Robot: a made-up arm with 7 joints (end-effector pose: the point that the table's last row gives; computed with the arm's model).
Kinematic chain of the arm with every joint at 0, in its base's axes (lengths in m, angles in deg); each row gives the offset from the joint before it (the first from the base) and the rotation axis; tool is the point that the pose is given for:
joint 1: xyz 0 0 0.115 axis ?
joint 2: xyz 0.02 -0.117 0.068 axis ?
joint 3: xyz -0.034 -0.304 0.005 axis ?
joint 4: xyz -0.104 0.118 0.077 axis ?
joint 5: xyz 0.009 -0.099 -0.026 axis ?
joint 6: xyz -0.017 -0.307 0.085 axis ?
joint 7: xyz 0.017 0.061 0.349 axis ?
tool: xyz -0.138 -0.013 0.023
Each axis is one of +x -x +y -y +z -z.
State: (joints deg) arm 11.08 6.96 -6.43 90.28 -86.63 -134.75 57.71
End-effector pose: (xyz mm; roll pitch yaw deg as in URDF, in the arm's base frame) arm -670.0 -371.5 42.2 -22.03 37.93 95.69
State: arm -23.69 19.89 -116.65 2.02 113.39 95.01 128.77
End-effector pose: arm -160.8 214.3 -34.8 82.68 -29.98 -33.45
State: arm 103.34 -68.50 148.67 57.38 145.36 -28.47 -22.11
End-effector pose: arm 106.8 21.5 327.5 -39.36 -28.21 -64.94
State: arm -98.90 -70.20 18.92 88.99 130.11 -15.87 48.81
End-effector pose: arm -119.5 -264.3 339.7 -7.27 -5.79 -168.55
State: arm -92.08 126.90 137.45 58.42 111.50 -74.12 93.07
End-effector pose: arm -173.5 21.8 -8.0 -58.71 -14.99 124.49
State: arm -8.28 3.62 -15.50 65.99 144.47 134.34 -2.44
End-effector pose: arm 355.9 -133.7 272.3 132.36 43.09 142.97
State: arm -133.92 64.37 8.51 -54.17 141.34 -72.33 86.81
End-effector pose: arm 265.4 -27.4 -173.4 -117.28 59.49 -144.80
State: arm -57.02 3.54 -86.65 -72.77 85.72 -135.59 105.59
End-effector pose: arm 18.5 -91.7 -335.8 -41.35 42.95 -109.74
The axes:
joint 1: +y
joint 2: +x
joint 3: +y
joint 4: -z
joint 5: -x
joint 6: +z
joint 7: +x

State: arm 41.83 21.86 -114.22 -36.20 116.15 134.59 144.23
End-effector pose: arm -244.1 228.5 7.1 15.62 47.51 -60.54
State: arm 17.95 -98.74 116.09 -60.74 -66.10 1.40 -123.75
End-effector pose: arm 77.0 -336.0 820.0 -163.76 44.59 -126.96
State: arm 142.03 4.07 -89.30 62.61 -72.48 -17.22 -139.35
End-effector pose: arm -351.9 -427.5 599.2 -123.58 24.03 -92.88
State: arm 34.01 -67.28 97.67 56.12 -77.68 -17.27 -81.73
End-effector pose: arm 423.1 313.6 687.4 -129.57 -43.63 -86.71
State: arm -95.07 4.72 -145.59 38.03 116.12 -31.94 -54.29
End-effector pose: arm -113.5 46.8 17.0 87.27 69.72 -82.66
